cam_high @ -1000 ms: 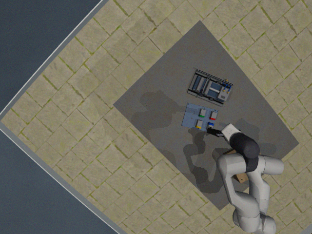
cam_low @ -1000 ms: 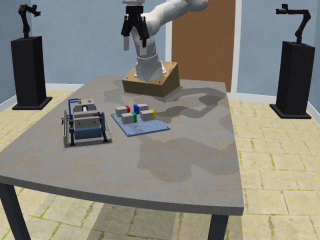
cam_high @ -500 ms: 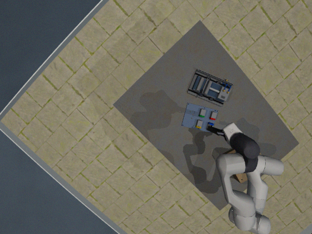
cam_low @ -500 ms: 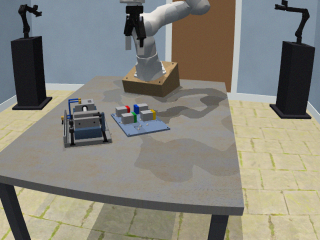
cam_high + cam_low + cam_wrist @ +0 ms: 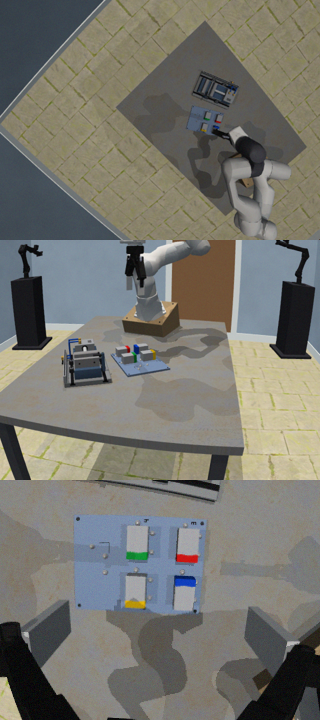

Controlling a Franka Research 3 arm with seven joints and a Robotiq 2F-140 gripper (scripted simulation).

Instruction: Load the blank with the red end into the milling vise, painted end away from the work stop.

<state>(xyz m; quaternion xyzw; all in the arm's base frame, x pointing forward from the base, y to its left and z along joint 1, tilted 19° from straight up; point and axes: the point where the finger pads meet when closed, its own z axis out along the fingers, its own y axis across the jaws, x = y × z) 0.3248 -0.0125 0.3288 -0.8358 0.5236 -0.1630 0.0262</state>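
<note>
Right now my hand is 290 mm above the red-ended blank, 60 mm to the left of it and 30 mm past it. Also, from my hand: blue blank (290 mm below, 60 mm behind, 20 mm to the left); green blank (290 mm below, 60 mm ahead, 20 mm to the right); yellow blank (290 mm below, 60 mm to the left, 20 mm ahead).
</note>
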